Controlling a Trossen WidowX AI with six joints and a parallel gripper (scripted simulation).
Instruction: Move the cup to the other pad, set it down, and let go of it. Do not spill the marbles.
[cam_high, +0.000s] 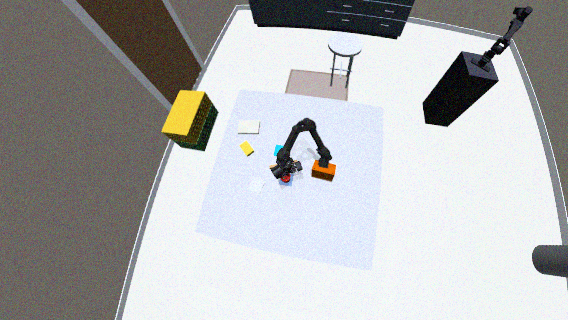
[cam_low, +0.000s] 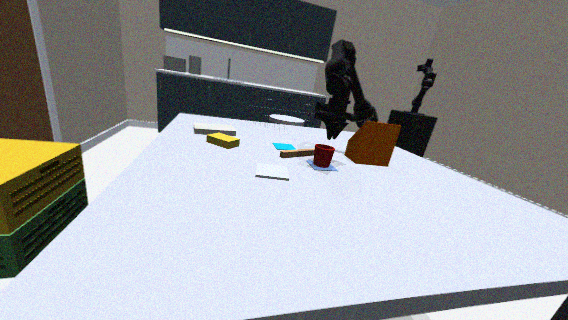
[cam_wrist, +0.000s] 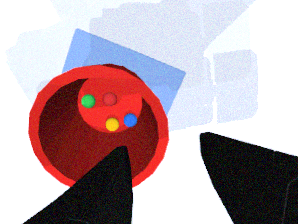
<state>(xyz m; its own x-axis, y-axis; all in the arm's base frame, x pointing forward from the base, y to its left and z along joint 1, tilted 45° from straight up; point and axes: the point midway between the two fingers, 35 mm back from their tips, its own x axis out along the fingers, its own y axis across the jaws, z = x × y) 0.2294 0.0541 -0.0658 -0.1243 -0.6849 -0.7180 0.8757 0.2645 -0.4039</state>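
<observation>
The red cup is 3 cm ahead of my gripper tip, 1 cm to the left of it and 6 cm below it. Round my gripper tip: yellow block: 37 cm ahead, 18 cm to the right, 8 cm below; then cyan pad: 11 cm ahead, 20 cm to the right, 11 cm below; then wooden stick: 7 cm ahead, 9 cm to the right, 10 cm below.
</observation>
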